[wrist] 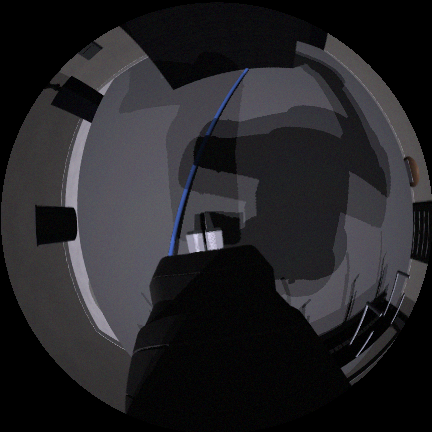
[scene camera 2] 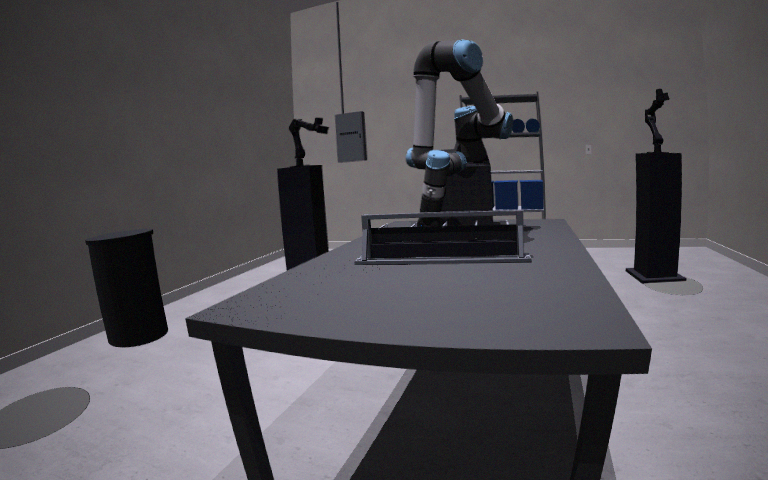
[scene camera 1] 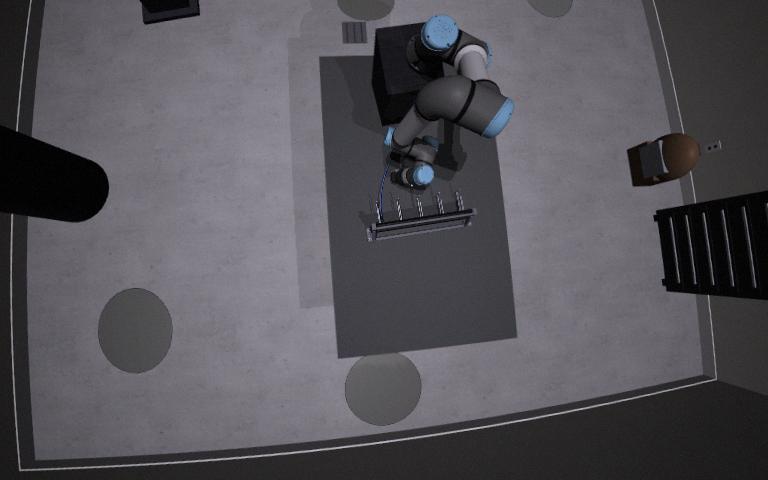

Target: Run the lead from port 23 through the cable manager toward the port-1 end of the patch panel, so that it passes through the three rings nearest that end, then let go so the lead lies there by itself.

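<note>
The blue lead (scene camera 1: pixel 381 189) (wrist: pixel 186 185) runs in a shallow curve from near the black base block to the left end of the patch panel (scene camera 2: pixel 441 249) in scene camera 1. My gripper (wrist: pixel 202 222) is shut with its fingertips together and nothing between them. In the wrist view the lead passes to the left of both fingers, apart from them, and goes out of sight behind the gripper body. The thin metal rings (scene camera 1: pixel 420 207) (wrist: pixel 359 324) stand in a row along the panel. The lead meets the panel beside the leftmost ring; whether it passes through that ring is unclear.
The panel's metal frame (scene camera 2: pixel 441 215) stands upright on the dark table (scene camera 1: pixel 424 300) (scene camera 2: pixel 419 316). The black base block (scene camera 1: pixel 390 73) (wrist: pixel 220 45) stands at the arm's foot. A black bin (scene camera 2: pixel 127 288) stands on the floor to the left. The arm's shadow covers much of the table near the gripper.
</note>
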